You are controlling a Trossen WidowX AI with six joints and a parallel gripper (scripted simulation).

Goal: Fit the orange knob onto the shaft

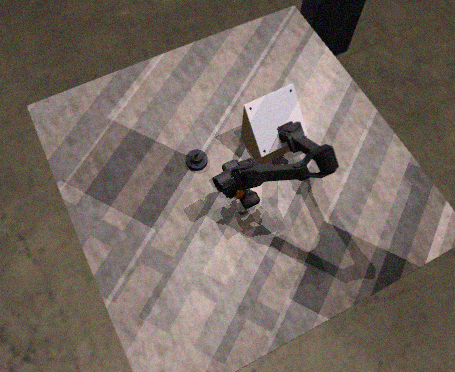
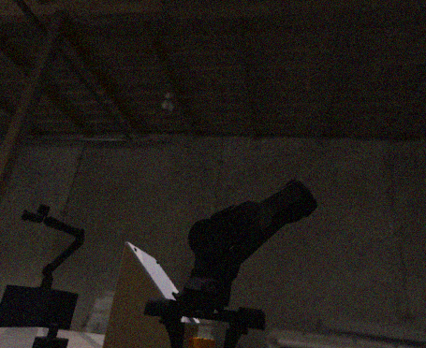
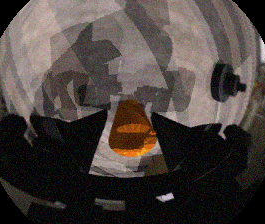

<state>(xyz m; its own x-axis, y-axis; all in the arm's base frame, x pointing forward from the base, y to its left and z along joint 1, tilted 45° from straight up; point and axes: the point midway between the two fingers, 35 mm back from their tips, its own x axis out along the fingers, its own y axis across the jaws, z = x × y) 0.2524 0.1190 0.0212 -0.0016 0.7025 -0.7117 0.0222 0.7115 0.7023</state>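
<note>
The dark pedestal is 8 cm ahead of my gripper tip, 20 cm to the right of it and 2 cm above it. Round my gripper tip: orange knob (2 cm above).
</note>
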